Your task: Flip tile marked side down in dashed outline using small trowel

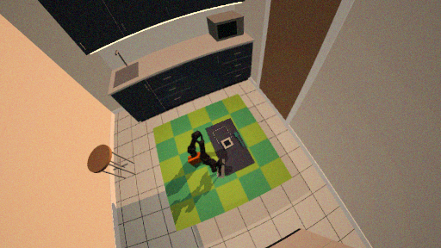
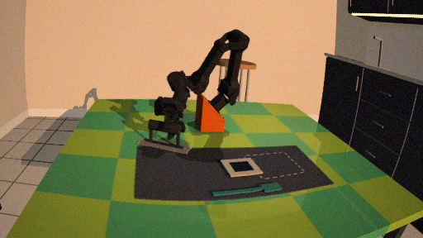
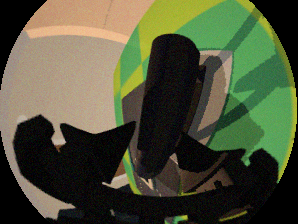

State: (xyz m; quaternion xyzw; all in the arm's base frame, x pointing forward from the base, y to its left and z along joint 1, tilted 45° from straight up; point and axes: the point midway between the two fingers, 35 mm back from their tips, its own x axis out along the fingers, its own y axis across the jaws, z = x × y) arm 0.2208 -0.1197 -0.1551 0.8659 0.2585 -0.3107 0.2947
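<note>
My gripper tip is now 240 mm to the right of the tile, 150 mm short of it and 40 mm above it. Also, from my gripper tip: dark mat 220 mm to the left, 150 mm ahead, 70 mm below; teal trowel 290 mm ahead, 240 mm to the left, 50 mm below.
</note>
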